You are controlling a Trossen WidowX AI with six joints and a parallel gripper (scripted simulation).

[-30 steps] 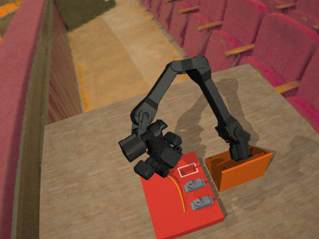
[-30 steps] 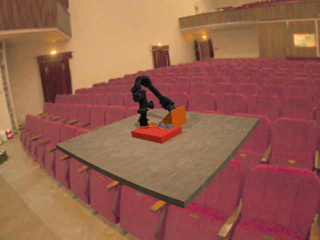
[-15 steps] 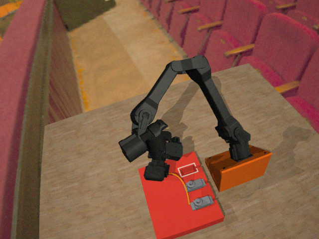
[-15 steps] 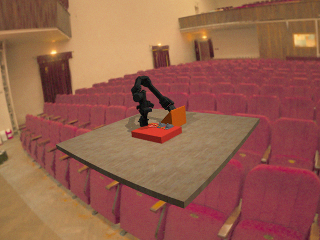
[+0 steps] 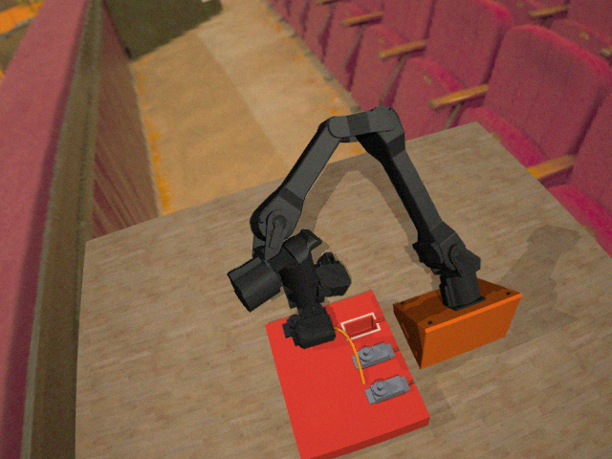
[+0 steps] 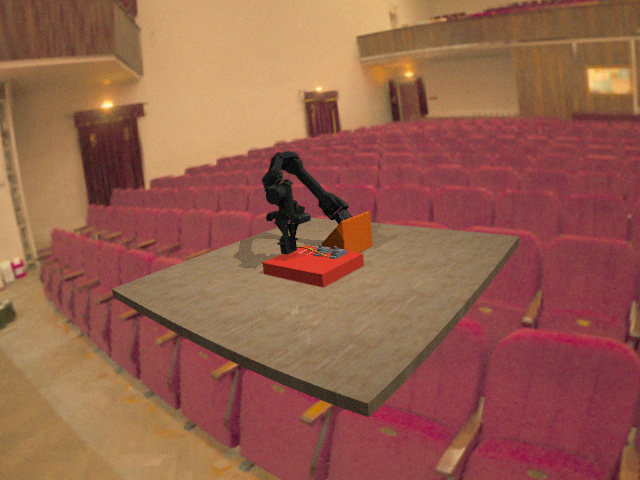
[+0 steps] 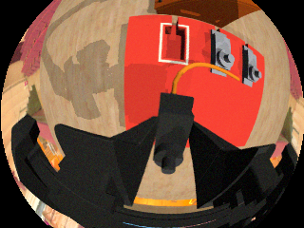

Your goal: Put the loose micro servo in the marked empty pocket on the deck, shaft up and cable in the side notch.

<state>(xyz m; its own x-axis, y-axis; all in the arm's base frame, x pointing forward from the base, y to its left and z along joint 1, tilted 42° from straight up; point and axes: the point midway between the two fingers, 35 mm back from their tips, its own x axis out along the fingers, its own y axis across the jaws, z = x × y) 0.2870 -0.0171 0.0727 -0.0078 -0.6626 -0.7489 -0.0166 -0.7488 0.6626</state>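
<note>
The red deck lies 1 cm ahead of my gripper tip, 7 cm to the left of it and 10 cm below it.
</note>
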